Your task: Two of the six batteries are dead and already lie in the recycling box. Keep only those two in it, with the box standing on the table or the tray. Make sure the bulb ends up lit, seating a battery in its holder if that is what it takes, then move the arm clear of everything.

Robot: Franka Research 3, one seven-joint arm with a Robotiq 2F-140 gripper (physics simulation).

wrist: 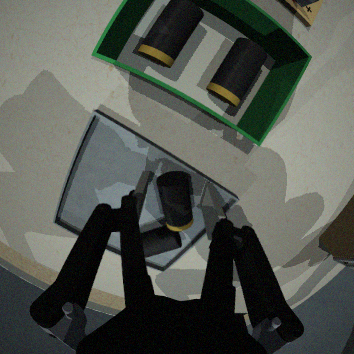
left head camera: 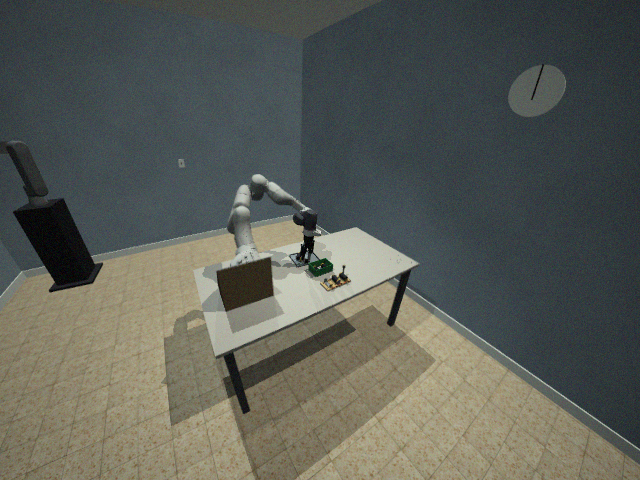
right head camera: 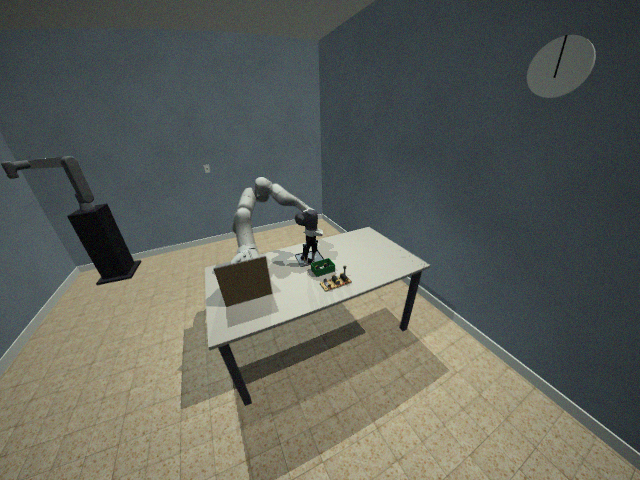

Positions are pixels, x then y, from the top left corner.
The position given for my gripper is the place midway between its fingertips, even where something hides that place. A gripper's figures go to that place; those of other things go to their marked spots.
My gripper (wrist: 175,187) is 0.21 m from the lens. A grey tray (wrist: 109,158): 0.21 m from the lens.
